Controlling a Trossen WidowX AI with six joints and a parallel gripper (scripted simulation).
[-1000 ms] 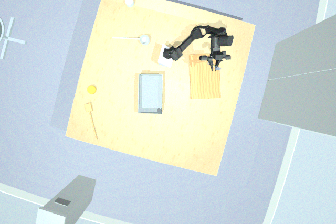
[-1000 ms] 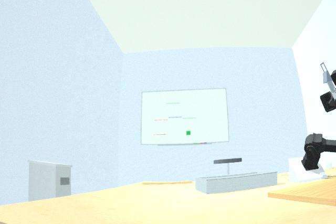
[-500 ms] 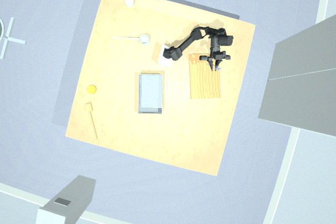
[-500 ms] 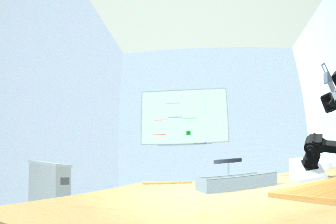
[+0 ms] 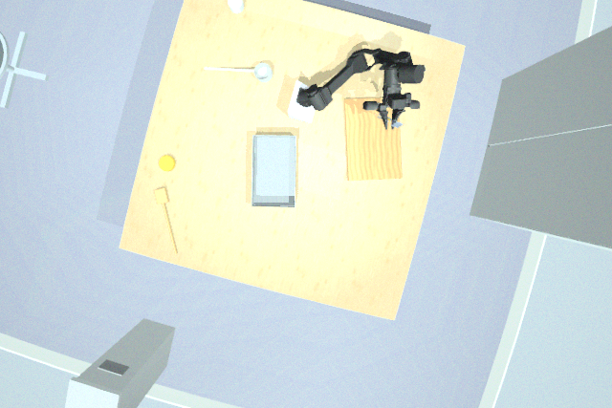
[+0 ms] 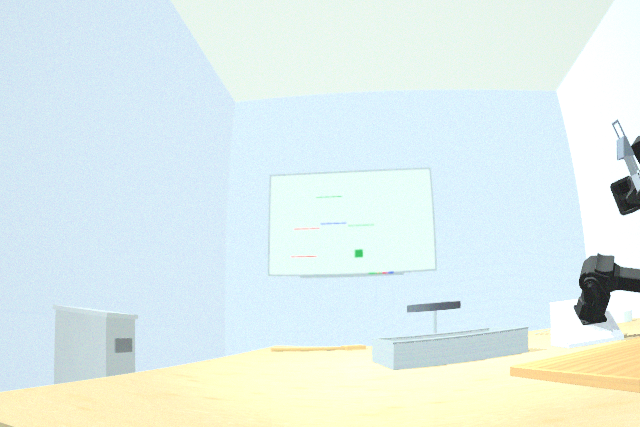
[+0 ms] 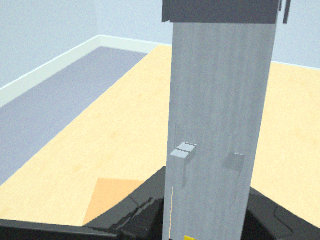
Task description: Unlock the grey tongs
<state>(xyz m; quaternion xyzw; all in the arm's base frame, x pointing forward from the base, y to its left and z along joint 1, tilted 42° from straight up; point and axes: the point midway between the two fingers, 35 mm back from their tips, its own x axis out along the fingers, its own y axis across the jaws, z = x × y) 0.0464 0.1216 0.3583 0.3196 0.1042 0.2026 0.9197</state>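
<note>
The yellow lock piece lies 30 mm behind my gripper tip, 10 mm to the right of it and 10 mm above it. Also, from my gripper tip: wooden board (230 mm below); then roasting tin (250 mm ahead, 380 mm to the right, 210 mm below).
</note>
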